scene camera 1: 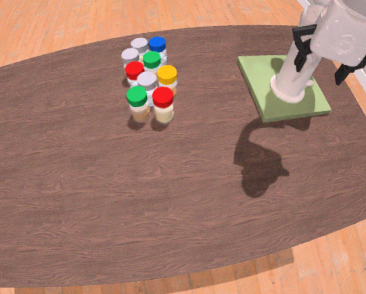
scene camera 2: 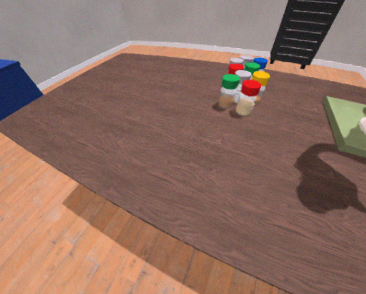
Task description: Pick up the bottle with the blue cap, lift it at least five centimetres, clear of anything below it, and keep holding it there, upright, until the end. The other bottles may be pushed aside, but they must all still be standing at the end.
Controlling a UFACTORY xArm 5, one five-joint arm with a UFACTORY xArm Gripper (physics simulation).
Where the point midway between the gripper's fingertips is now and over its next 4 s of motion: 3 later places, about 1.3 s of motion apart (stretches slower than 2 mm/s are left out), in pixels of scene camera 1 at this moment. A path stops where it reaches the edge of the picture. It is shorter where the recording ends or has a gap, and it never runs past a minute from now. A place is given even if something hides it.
The gripper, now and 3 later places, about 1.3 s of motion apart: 317,73; 237,45; 231,75; 204,47
